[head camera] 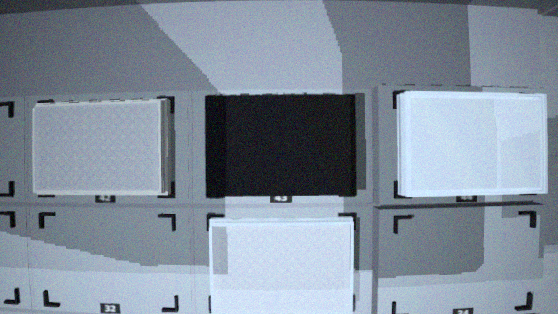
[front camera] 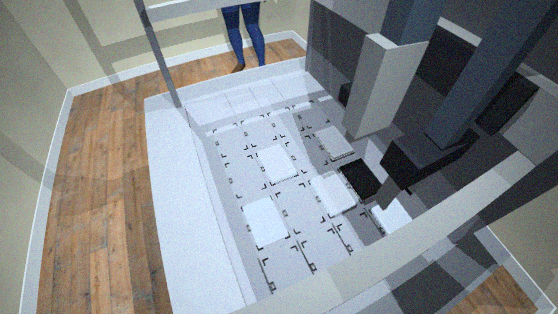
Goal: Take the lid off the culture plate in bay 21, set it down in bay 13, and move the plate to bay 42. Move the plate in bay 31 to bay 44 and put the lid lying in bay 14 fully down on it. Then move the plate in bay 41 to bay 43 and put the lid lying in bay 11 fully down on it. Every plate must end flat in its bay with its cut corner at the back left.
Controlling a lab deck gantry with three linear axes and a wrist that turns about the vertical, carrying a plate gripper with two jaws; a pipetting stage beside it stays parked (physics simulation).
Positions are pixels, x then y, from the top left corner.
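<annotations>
My gripper: visible in the front camera view (393, 196); out of frame in the head camera view. White lid: visible in the front camera view (266, 225); out of frame in the head camera view.
</annotations>
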